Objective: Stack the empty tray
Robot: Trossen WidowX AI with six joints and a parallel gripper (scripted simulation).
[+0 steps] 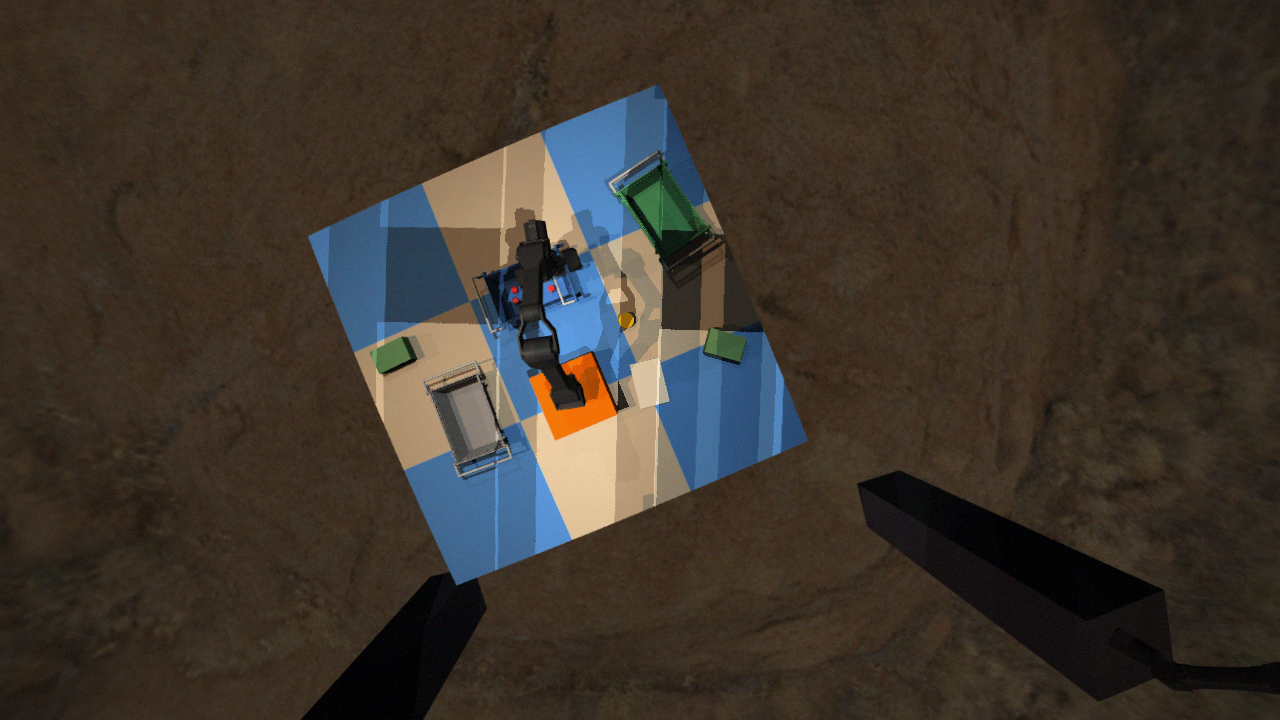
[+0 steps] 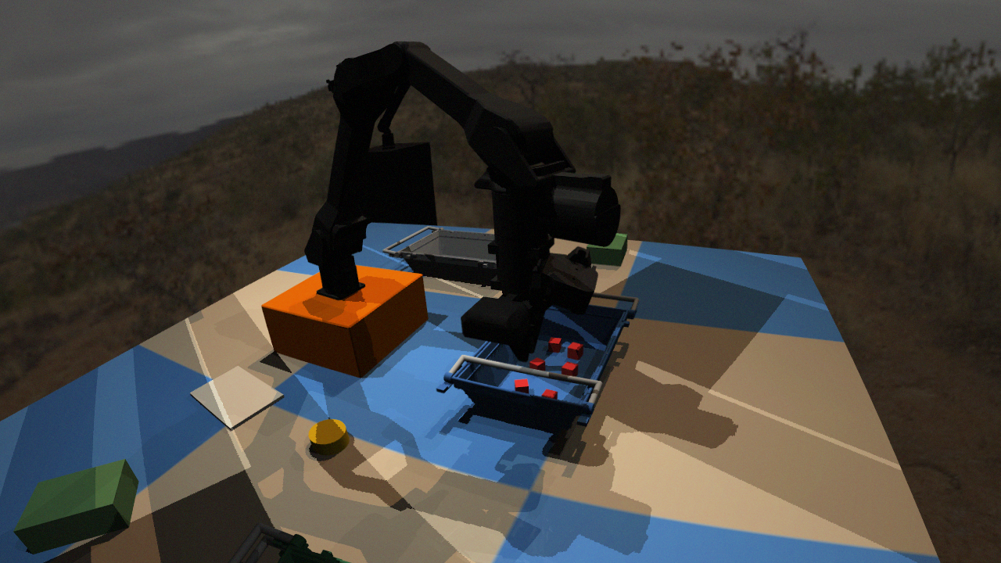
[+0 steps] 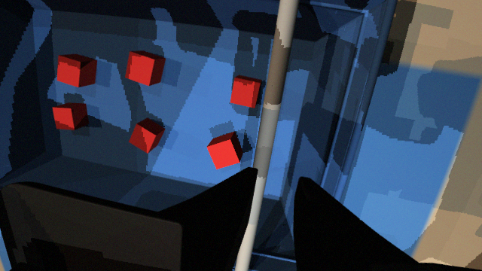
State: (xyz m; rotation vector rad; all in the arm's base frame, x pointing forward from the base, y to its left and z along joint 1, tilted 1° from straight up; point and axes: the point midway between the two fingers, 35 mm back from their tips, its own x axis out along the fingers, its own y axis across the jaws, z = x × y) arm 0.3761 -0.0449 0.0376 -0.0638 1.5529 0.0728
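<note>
Now: the dark plastic tray 360 mm behind my gripper tip, 400 mm to the left of it and 40 mm below it. Round my gripper tip: yellow disc: 190 mm behind, 180 mm to the right, 80 mm below; then pale flat square: 410 mm behind, 190 mm to the right, 90 mm below.
</note>
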